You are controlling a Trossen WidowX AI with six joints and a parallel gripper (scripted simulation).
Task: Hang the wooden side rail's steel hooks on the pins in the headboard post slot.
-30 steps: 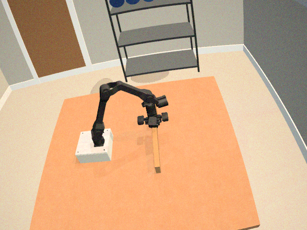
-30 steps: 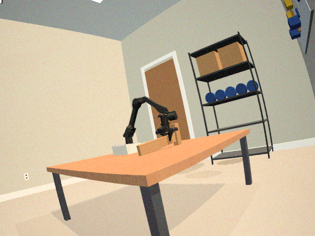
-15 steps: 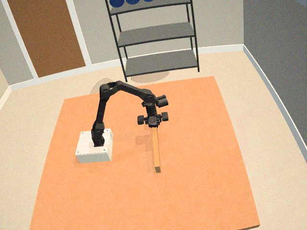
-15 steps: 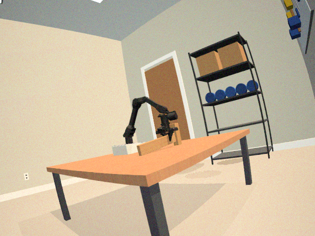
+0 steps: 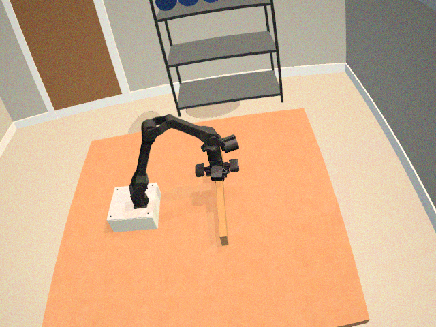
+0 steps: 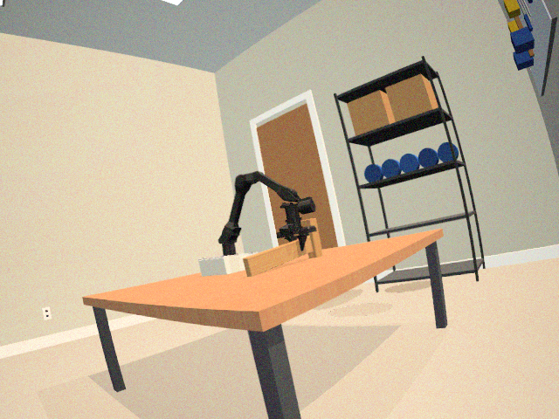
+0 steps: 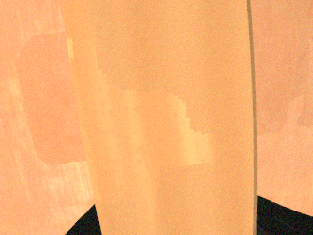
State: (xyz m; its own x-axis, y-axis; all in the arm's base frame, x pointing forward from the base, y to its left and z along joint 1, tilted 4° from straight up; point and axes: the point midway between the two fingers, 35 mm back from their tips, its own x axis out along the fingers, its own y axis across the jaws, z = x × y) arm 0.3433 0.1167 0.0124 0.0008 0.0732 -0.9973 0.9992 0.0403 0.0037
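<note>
The wooden headboard post lies 110 mm to the left of my gripper tip and 40 mm above it.
</note>
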